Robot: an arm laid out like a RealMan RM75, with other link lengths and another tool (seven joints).
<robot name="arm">
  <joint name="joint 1" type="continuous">
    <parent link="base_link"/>
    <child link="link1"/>
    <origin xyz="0 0 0.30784" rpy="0 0 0"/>
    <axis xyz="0 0 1"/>
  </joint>
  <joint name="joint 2" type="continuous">
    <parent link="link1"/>
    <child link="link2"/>
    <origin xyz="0 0 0" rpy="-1.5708 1.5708 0"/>
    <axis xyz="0 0 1"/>
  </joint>
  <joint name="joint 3" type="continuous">
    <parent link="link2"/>
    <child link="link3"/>
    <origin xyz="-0.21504 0 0" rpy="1.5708 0 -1.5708"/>
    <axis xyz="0 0 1"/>
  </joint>
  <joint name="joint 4" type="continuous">
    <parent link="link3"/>
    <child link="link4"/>
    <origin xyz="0 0 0" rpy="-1.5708 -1.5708 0"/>
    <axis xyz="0 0 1"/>
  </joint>
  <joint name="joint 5" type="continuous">
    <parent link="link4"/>
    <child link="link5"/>
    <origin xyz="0.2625 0 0" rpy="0 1.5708 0"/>
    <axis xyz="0 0 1"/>
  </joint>
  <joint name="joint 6" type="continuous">
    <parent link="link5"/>
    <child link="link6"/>
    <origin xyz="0 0 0" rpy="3.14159 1.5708 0"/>
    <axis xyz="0 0 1"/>
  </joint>
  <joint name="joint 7" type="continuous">
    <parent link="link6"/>
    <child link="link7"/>
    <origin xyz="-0.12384 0 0" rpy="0 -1.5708 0"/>
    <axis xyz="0 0 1"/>
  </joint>
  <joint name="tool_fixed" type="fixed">
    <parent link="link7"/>
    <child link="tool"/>
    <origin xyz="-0.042 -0.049 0.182" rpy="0 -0.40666 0.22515"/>
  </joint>
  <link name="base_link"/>
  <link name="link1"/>
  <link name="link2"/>
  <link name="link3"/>
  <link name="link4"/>
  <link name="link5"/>
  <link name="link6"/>
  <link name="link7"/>
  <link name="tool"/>
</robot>
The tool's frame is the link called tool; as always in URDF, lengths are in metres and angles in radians. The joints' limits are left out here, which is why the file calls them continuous.
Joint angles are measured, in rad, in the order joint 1, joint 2, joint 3, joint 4, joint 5, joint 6, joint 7. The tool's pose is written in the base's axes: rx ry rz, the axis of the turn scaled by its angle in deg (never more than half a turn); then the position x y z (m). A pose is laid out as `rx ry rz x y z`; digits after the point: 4 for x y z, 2 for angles.
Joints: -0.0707 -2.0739 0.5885 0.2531 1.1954 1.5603 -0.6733
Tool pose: -76.80 32.98 40.25 -0.3626 0.3712 0.1463
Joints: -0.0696 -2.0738 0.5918 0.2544 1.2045 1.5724 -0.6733
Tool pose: -76.89 33.75 39.47 -0.3580 0.3701 0.1441
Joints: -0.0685 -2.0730 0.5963 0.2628 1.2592 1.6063 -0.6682
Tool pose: -77.77 37.43 37.06 -0.3423 0.3669 0.1317
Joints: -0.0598 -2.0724 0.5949 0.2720 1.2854 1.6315 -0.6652
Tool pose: -77.78 39.14 36.01 -0.3354 0.3618 0.1290
